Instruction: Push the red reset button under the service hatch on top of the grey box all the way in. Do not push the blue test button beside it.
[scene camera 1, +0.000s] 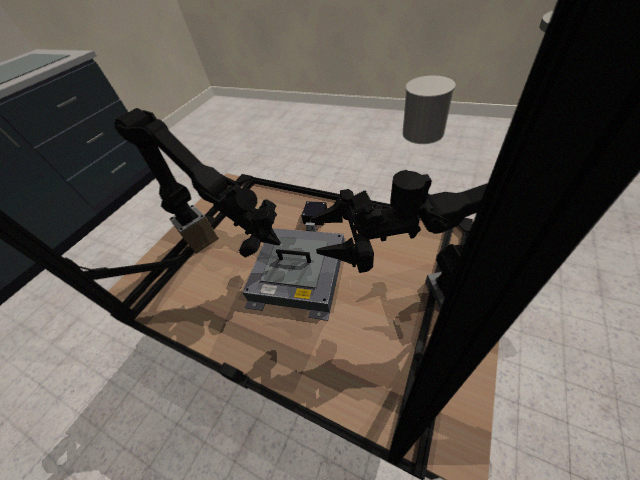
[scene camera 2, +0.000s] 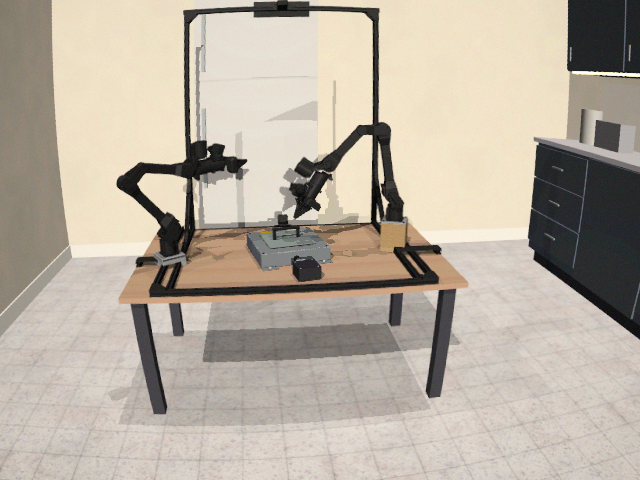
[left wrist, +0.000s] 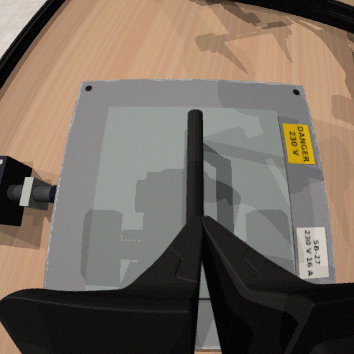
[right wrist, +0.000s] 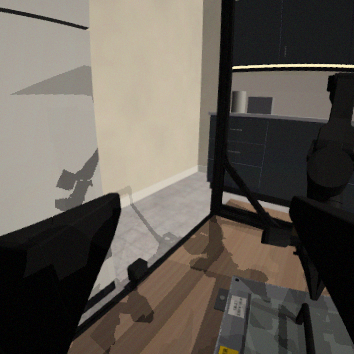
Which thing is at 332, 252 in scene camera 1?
My right gripper.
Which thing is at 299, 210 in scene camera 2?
My left gripper.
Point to a grey box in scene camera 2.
305, 259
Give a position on a service hatch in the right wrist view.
268, 318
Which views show my left gripper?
Scene camera 1, scene camera 2, the left wrist view and the right wrist view: all of them.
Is my right gripper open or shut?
Open.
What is my right gripper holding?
Nothing.
